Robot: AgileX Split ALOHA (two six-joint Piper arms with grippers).
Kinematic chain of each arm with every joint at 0, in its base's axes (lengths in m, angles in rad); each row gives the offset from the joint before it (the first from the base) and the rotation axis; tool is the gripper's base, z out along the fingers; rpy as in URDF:
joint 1: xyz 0 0 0.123 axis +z
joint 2: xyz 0 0 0 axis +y
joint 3: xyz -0.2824 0 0.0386 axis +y
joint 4: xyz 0.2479 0 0.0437 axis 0.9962 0 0.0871
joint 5: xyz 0 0 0 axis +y
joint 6: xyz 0.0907 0 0.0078 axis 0.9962 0 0.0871
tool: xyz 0 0 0 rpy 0 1.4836 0
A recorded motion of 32 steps. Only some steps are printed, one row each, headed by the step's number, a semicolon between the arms.
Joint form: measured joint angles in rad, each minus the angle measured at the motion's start. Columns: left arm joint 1, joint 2, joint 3, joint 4, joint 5, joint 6; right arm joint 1, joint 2, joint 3, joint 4, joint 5, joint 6.
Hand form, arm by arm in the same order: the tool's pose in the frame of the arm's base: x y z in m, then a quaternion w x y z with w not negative. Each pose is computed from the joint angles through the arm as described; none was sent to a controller.
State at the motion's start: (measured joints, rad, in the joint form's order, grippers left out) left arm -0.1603 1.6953 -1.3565 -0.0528 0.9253 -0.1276; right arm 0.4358 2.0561 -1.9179 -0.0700 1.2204 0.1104
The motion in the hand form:
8: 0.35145 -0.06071 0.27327 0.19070 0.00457 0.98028 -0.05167; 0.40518 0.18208 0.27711 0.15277 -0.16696 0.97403 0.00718
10: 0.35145 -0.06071 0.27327 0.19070 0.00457 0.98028 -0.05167; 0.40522 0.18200 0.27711 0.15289 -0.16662 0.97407 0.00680
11: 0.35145 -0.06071 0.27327 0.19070 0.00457 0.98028 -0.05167; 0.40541 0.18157 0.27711 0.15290 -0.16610 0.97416 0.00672
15: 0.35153 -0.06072 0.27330 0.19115 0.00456 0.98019 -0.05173; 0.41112 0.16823 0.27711 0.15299 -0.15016 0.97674 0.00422
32: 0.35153 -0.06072 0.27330 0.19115 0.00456 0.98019 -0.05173; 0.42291 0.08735 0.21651 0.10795 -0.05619 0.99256 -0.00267
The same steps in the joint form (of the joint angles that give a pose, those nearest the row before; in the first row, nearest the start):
8: 0.0000 0.0000 0.0000 0.0000 -0.0011 0.0000; 0.0000 0.0000 0.0000 0.0000 0.0000 0.0000
10: 0.0000 0.0000 0.0000 0.0000 -0.0011 0.0000; 0.0000 0.0000 0.0000 -0.0009 0.0000 0.0009
11: 0.0000 0.0000 0.0000 0.0000 -0.0011 0.0000; -0.0011 0.0000 0.0000 -0.0009 0.0000 0.0009
15: 0.0000 0.0000 0.0000 0.0000 -0.0020 0.0000; -0.0337 0.0000 0.0000 -0.0010 0.0000 0.0009
32: 0.0000 0.0000 0.0000 0.0000 -0.0020 0.0000; -0.2240 0.0000 0.2336 0.0263 -0.1468 0.0050

